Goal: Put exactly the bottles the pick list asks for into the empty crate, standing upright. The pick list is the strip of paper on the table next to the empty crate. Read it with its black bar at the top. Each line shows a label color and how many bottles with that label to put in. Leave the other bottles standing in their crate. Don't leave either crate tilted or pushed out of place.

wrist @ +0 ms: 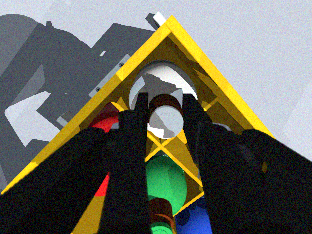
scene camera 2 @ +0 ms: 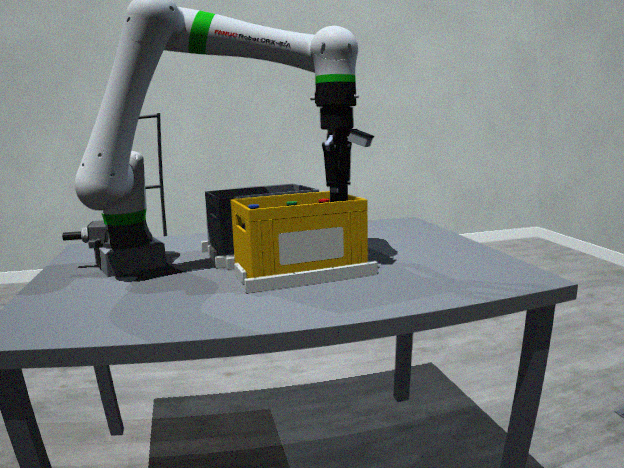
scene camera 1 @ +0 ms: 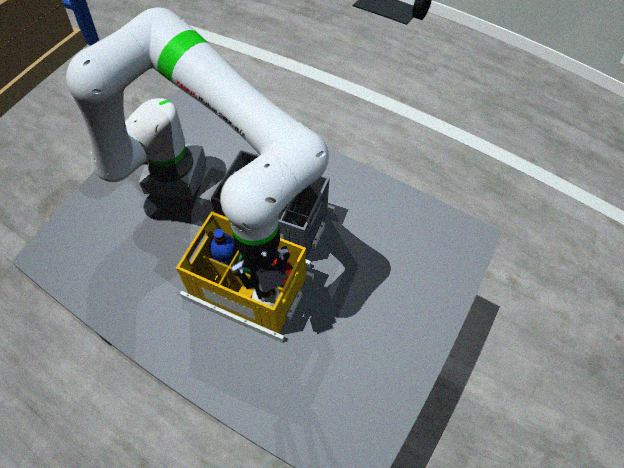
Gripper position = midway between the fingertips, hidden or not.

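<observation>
I see my gripper [scene camera 2: 339, 214], and in the wrist view I find the gripper [wrist: 164, 108] as well. There is a blue bottle [scene camera 1: 222, 248]. I can also see a white-labelled bottle [wrist: 165, 82], and a yellow crate [scene camera 1: 230, 299] is here too.
</observation>
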